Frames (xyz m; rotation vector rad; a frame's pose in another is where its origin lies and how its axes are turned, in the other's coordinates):
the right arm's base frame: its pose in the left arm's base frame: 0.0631 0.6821 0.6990 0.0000 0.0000 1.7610
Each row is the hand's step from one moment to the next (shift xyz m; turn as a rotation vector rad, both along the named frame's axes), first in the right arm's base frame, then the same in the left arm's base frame.
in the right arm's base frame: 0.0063 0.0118 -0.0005 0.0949 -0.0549 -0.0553
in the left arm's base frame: -0.0128 0.0040 -0.0005 0.0360 0.1036 -0.0553
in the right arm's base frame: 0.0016 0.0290 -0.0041 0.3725 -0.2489 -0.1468
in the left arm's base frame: -0.0288 -0.0039 -0.0041 0.1740 0.4128 -0.1468
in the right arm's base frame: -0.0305 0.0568 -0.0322 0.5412 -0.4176 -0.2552
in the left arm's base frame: -0.0500 -0.0407 -0.0322 0.3078 0.6104 -0.2552
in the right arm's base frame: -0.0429 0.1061 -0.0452 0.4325 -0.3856 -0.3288
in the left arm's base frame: -0.0961 -0.0622 -0.0452 0.2969 0.4976 -0.3288
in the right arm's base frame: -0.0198 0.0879 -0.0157 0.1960 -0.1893 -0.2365
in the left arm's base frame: -0.0826 -0.0361 -0.0157 0.1488 0.2283 -0.2365
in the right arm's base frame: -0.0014 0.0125 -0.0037 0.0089 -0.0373 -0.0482
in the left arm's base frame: -0.0120 -0.0037 -0.0037 0.0349 0.0158 -0.0482
